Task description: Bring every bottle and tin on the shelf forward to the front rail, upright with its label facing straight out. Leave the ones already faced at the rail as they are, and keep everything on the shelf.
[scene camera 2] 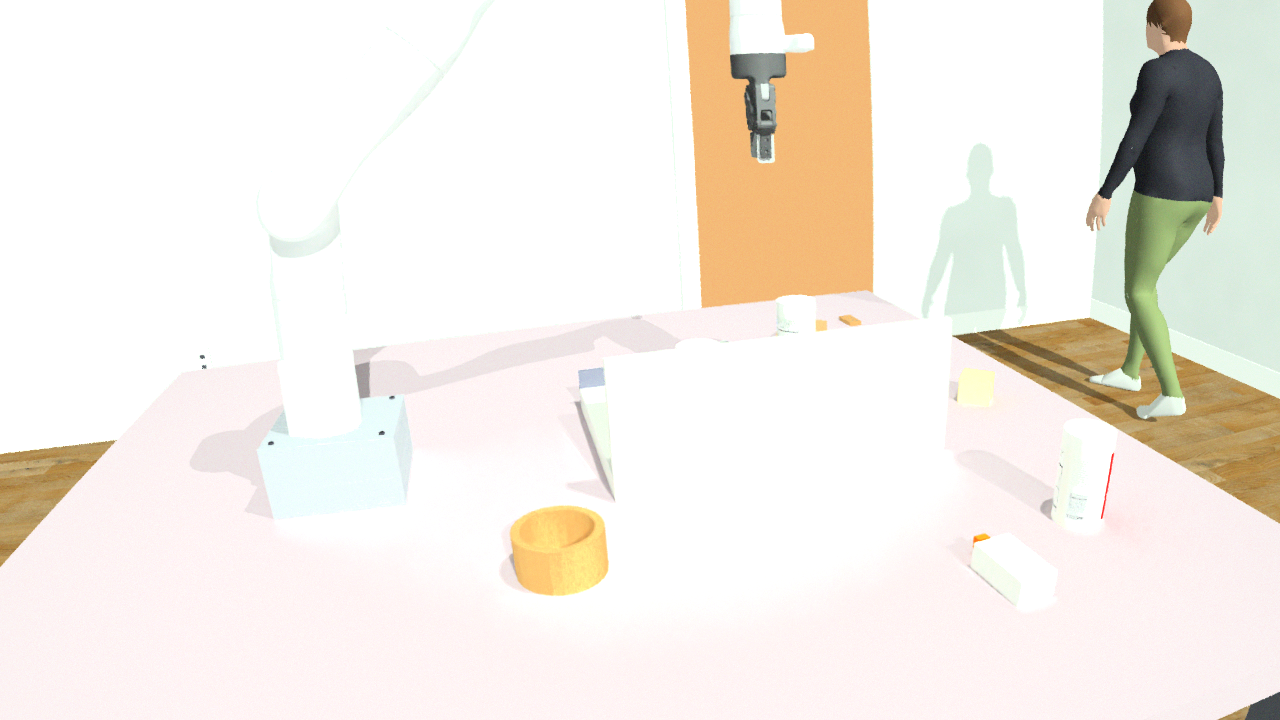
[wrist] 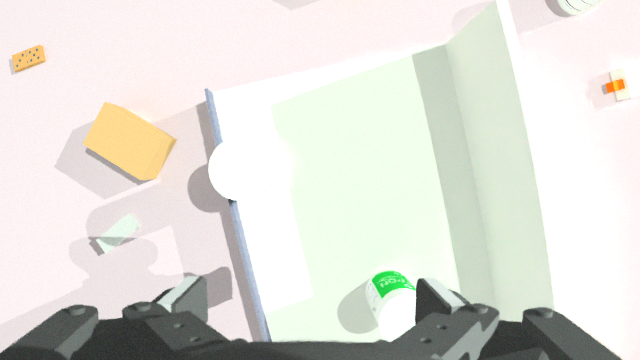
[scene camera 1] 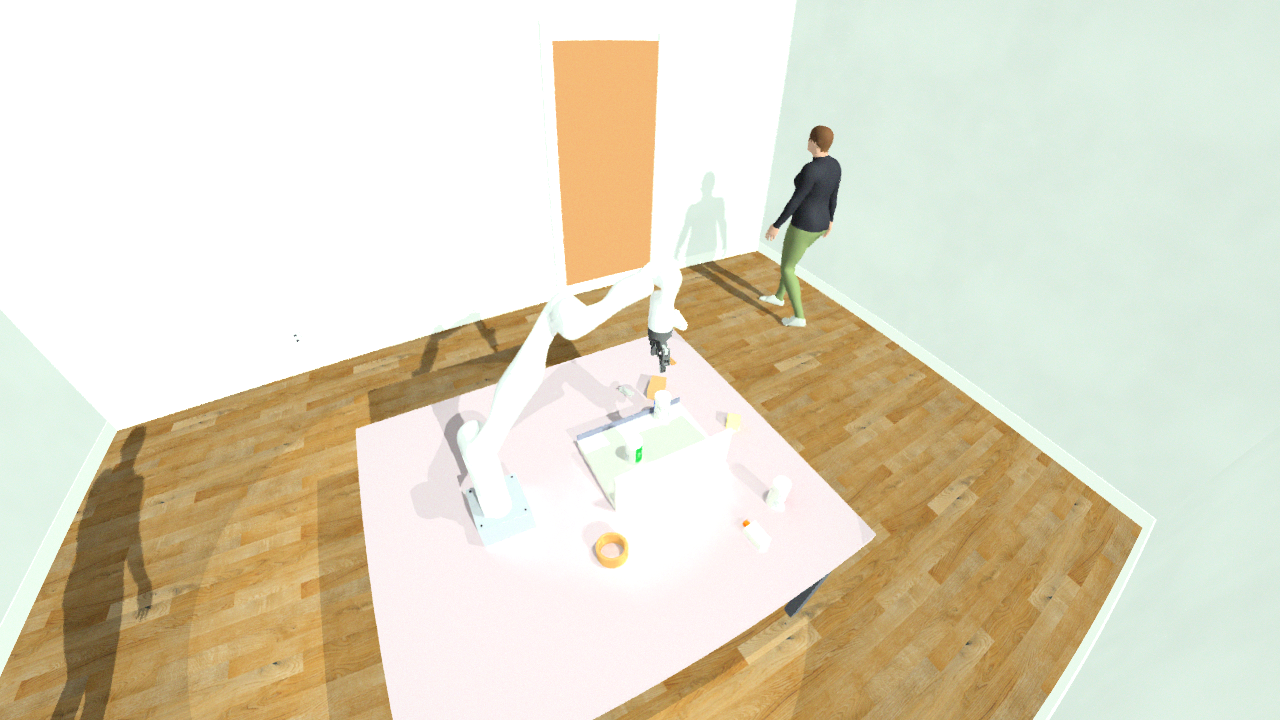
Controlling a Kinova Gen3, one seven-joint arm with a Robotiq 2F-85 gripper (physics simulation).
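Where they show: gripper, between the fingertips: (scene camera 2: 762,160) (wrist: 311,302) (scene camera 1: 657,363); arm's base, origin of its link: (scene camera 2: 327,424) (scene camera 1: 496,505).
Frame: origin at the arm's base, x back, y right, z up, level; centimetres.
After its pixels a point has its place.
The shelf is a low white tray with a blue-grey front rail (scene camera 1: 626,422) {x -54.7, y -16.6, z -5.5 cm} (scene camera 2: 591,377) {x -36.7, y -17.0, z -4.3 cm} (wrist: 246,260) {x -57.7, y -16.7, z -3.2 cm} and a tall white back panel (scene camera 1: 671,470) {x -54.3, y 14.4, z 1.4 cm} (scene camera 2: 778,402) {x -54.4, y 14.4, z 0.8 cm} (wrist: 500,150) {x -63.6, y 13.3, z 2.6 cm}. A white bottle (scene camera 1: 662,405) {x -66.5, y -11.0, z 2.9 cm} (scene camera 2: 795,315) {x -66.8, y -10.7, z 3.4 cm} (wrist: 232,170) {x -68.0, y -14.1, z 5.0 cm} stands upright against the rail; its label is washed out in the wrist view. A white bottle with a green label (scene camera 1: 634,450) {x -47.9, y 1.5, z 1.6 cm} (wrist: 392,295) {x -51.8, y -1.7, z 3.3 cm} stands upright back from the rail, near the robot-side end. Its green label faces along the shelf, away from the robot base. My gripper (scene camera 1: 663,365) {x -61.4, y -8.2, z 26.9 cm} (scene camera 2: 762,154) {x -61.4, y -8.2, z 26.9 cm} (wrist: 311,302) {x -61.4, y -8.2, z 26.9 cm} is open and empty, high above the table beyond the rail.
Outside the rail lie an orange box (scene camera 1: 656,385) {x -74.3, y -27.5, z -4.1 cm} (wrist: 127,140) {x -75.0, y -27.7, z -4.1 cm} and a grey-green block (scene camera 1: 625,391) {x -63.5, y -33.8, z -7.9 cm} (wrist: 119,233) {x -64.0, y -33.7, z -7.8 cm}. A yellow block (scene camera 1: 733,420) {x -90.8, y 2.4, z -5.3 cm} (scene camera 2: 975,387) {x -90.2, y 3.5, z -6.3 cm}, a white canister (scene camera 1: 778,492) {x -79.8, y 38.7, z 0.5 cm} (scene camera 2: 1083,474) {x -80.4, y 39.3, z -2.2 cm}, a white box (scene camera 1: 756,534) {x -67.6, y 44.5, z -6.3 cm} (scene camera 2: 1014,569) {x -66.8, y 46.3, z -6.3 cm} and an orange ring (scene camera 2: 561,568) {x -26.0, y 31.4, z -5.9 cm} are around the shelf.
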